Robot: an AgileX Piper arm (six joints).
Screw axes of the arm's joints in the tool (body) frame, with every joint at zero. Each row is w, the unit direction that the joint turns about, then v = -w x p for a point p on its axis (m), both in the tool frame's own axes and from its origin. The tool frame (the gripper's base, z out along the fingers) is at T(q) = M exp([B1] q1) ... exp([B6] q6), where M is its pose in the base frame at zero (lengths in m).
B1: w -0.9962 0 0.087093 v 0 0.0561 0
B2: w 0 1 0 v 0.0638 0 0.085
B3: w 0 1 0 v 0.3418 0 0.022
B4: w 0 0 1 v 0 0 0
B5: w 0 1 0 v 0.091 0 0
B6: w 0 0 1 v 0 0 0
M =
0.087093 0 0.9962 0.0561
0 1 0 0
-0.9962 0 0.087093 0.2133
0 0 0 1
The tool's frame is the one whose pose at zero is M.
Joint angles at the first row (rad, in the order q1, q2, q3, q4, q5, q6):
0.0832, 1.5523, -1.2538, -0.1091, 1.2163, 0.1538
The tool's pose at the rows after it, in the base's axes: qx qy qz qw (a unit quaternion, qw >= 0); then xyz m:
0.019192 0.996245 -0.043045 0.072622 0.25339 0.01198 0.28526
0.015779 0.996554 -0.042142 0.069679 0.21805 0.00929 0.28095
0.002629 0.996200 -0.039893 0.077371 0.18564 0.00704 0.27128
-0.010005 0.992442 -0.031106 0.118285 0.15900 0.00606 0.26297
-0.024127 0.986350 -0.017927 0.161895 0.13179 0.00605 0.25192
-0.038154 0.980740 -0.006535 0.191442 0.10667 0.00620 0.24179
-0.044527 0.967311 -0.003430 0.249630 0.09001 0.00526 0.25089
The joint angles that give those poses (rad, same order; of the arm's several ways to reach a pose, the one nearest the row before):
0.0832, 1.4059, -1.0997, -0.1069, 1.2173, 0.1520
0.0832, 1.2832, -0.9727, -0.1039, 1.2183, 0.1444
0.0832, 1.1624, -0.8415, -0.0997, 1.1909, 0.1187
0.0831, 1.0340, -0.7229, -0.0877, 1.1160, 0.0924
0.0832, 0.8933, -0.6024, -0.0625, 1.0451, 0.0569
0.0831, 0.7596, -0.5078, -0.0345, 1.0221, 0.0176
0.0832, 0.6309, -0.4950, -0.0290, 1.0182, 0.0001

